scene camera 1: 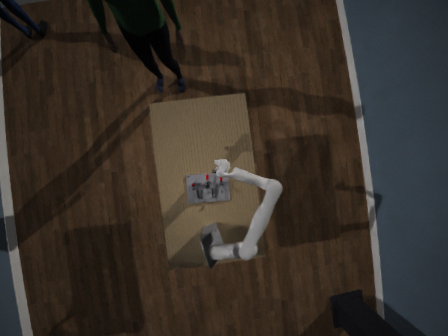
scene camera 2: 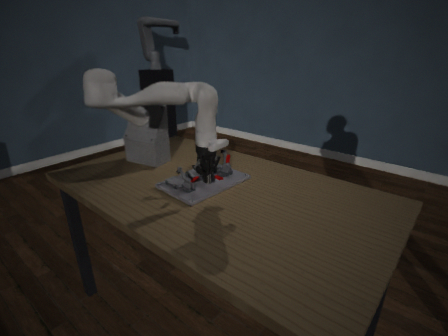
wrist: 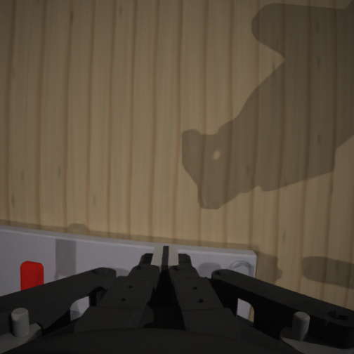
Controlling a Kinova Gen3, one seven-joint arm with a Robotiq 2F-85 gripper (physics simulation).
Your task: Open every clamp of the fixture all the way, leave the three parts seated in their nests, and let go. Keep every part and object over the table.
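Places are measured from the arm's base along level axes (x up, y back, z right), in centimetres.
Pixels of known places: gripper, between the fingertips: [scene camera 2: 207, 183]; arm's base, origin of its link: [scene camera 1: 213, 251] [scene camera 2: 141, 117].
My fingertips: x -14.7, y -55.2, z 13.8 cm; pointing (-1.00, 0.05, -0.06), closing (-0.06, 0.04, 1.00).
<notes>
For each thing: its middle in the pictures, then the offset to it from my fingertips. "spot": a spot on its surface instead. Level surfaces: height alone.
- fixture's grey plate, a spot on its surface: [scene camera 2: 192, 199] spot: dx -5.4, dy +2.7, dz +5.6 cm
- left clamp's red handle, middle of its body: [scene camera 2: 227, 159] [scene camera 1: 193, 185] dx +1.4, dy +7.3, dz -22.0 cm
- middle clamp's red handle, a spot on its surface: [scene camera 2: 219, 177] [scene camera 1: 207, 176] spot: dx -1.9, dy +2.5, dz -10.1 cm
- right clamp's red handle, a spot on its surface: [scene camera 2: 195, 178] [scene camera 1: 221, 177] spot: dx +0.8, dy +5.1, dz +1.1 cm
- wooden table, height of its surface: dx -7.5 cm
The fixture's grey plate [scene camera 1: 225, 197] [scene camera 2: 192, 199] [wrist: 12, 245] lies on the table with three red-handled clamps. The left clamp's red handle [scene camera 1: 193, 185] [scene camera 2: 228, 158] stands steeply. The middle clamp's red handle [scene camera 1: 207, 177] [scene camera 2: 219, 177] [wrist: 32, 275] lies low, toward the plate's far edge. The right clamp's red handle [scene camera 1: 221, 179] [scene camera 2: 195, 178] is raised at a slant; the gripper hides this clamp in the wrist view. My gripper [scene camera 2: 210, 181] [wrist: 165, 261] is shut and empty, pointing down low over the plate, between the middle and right handles. The three parts are too small or hidden to judge.
The wooden table [scene camera 1: 200, 125] [scene camera 2: 310, 225] extends beyond the plate. The arm's base [scene camera 1: 212, 232] [scene camera 2: 147, 145] stands at one end. A person in green [scene camera 1: 137, 20] stands past the far end. A dark pedestal [scene camera 1: 347, 305] [scene camera 2: 156, 77] stands off the table.
</notes>
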